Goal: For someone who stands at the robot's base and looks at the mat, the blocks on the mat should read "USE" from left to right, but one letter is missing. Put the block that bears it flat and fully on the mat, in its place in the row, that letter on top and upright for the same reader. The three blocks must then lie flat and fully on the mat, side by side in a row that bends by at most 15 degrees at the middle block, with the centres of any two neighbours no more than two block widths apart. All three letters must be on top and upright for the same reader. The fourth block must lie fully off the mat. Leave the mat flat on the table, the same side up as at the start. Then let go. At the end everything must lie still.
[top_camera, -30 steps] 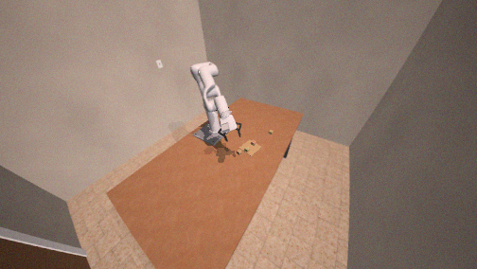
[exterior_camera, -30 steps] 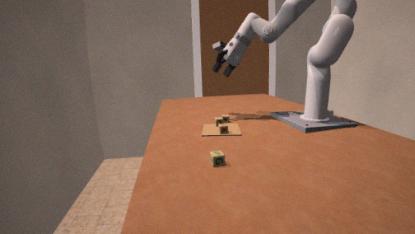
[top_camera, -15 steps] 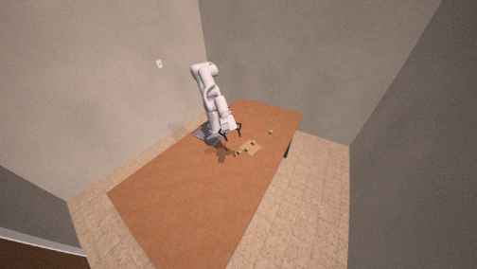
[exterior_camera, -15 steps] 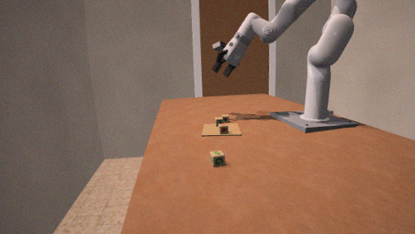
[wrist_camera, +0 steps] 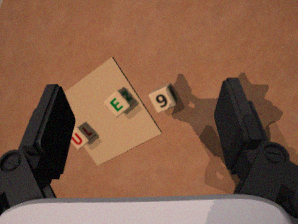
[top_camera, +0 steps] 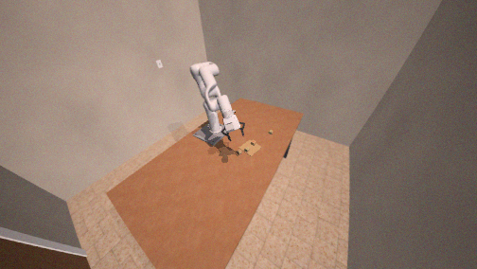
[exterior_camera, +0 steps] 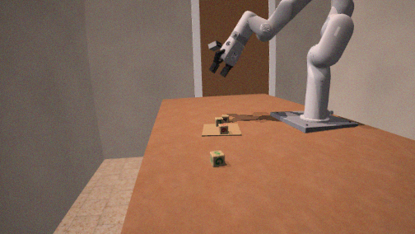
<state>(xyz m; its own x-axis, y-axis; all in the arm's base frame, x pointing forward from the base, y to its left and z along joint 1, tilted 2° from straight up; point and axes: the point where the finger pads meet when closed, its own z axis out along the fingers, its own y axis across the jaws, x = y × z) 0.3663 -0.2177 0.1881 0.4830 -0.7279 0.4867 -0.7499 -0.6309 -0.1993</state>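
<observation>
Now: hand 400 mm to the right of the block, 200 mm above it and 150 mm short of it. Round my hand: mat: 210 mm below, 150 mm to the left, 40 mm ahead.
</observation>
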